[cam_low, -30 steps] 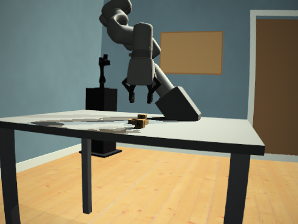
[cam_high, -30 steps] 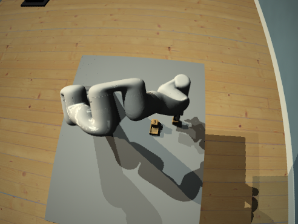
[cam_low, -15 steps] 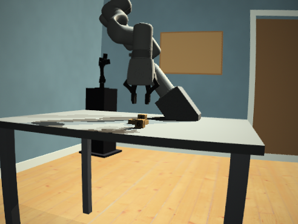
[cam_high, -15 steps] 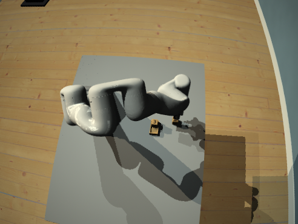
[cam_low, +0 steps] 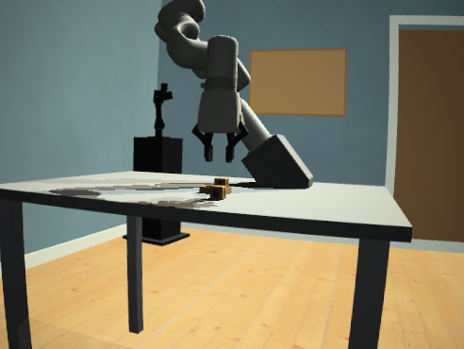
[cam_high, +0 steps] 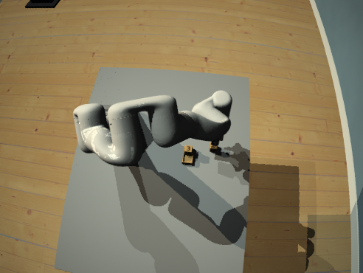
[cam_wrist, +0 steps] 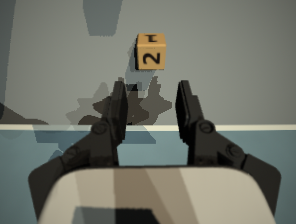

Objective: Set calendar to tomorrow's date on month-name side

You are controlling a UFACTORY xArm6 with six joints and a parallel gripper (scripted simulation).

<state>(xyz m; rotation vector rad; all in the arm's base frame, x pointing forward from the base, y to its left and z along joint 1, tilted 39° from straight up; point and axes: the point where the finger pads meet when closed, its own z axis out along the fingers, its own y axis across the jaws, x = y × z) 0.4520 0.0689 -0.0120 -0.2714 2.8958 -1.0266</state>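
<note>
My gripper is now 9 cm above the wooden number cube. The rest, counted from my hand: wooden calendar tray: 10 cm behind, 6 cm to the right, 10 cm below.
</note>
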